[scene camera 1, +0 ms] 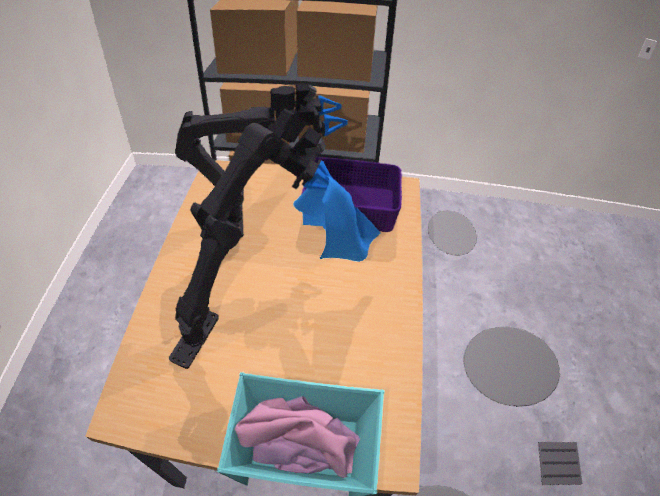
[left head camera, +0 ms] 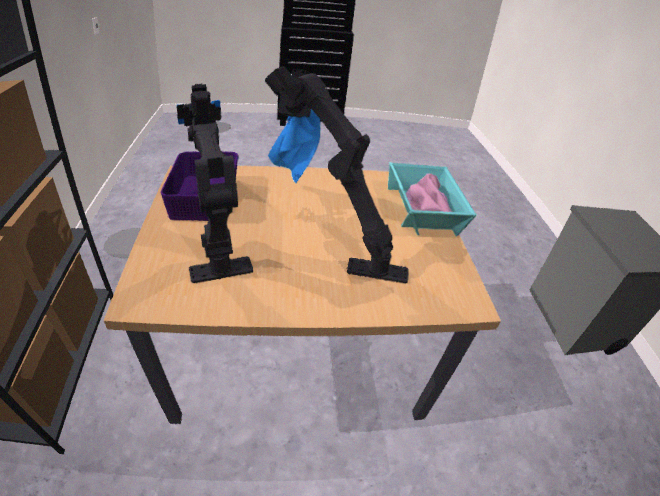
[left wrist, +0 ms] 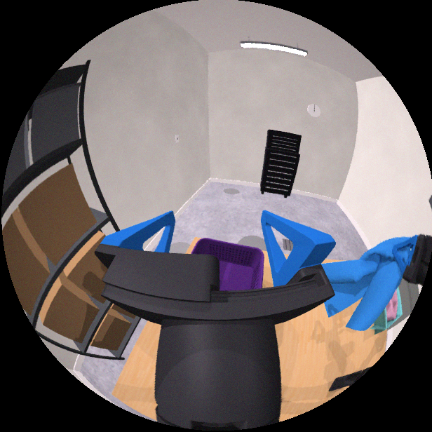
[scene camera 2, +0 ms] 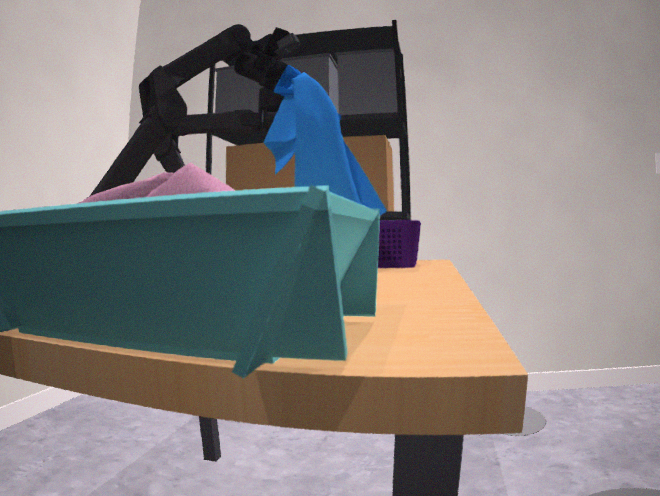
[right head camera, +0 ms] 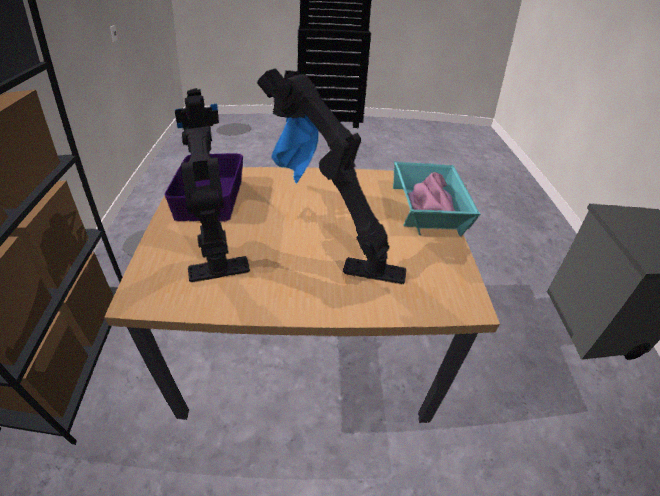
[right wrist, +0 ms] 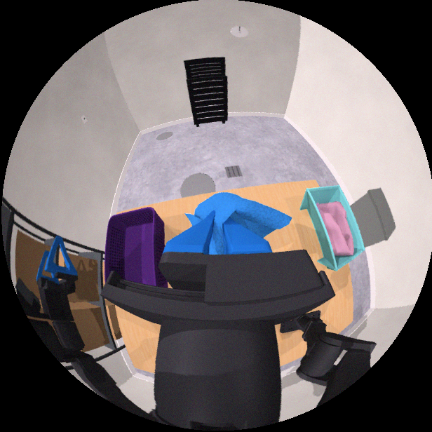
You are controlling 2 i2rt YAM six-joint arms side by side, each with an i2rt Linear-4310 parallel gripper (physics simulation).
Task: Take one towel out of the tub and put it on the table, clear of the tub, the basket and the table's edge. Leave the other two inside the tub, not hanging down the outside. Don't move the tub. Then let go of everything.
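Observation:
A blue towel (left head camera: 296, 145) (right head camera: 296, 146) (scene camera 1: 341, 218) (scene camera 2: 315, 133) hangs in the air above the table (left head camera: 298, 314) (scene camera 1: 298, 352). My right gripper (right wrist: 217, 215) is shut on it. The teal tub (left head camera: 443, 220) (scene camera 1: 373, 442) (scene camera 2: 170, 277) stands at the table's end, to the right in both head views. Two pinkish towels lie inside it: a pink one (left head camera: 428, 193) (scene camera 1: 293, 424) on top and a mauve one (scene camera 1: 288, 456) beneath. Neither hangs outside in scene camera 1. My left gripper (left wrist: 217, 215) (scene camera 1: 344, 113) is open and empty, raised near the purple basket (left head camera: 181, 209) (scene camera 1: 376, 186).
The purple basket stands at the back left of the table in both head views; it looks empty. My left arm (left head camera: 216, 181) partly covers it there. A shelf unit (left head camera: 50, 114) with boxes stands beyond the table's left side. A grey bin (left head camera: 586, 272) stands on the floor at the right.

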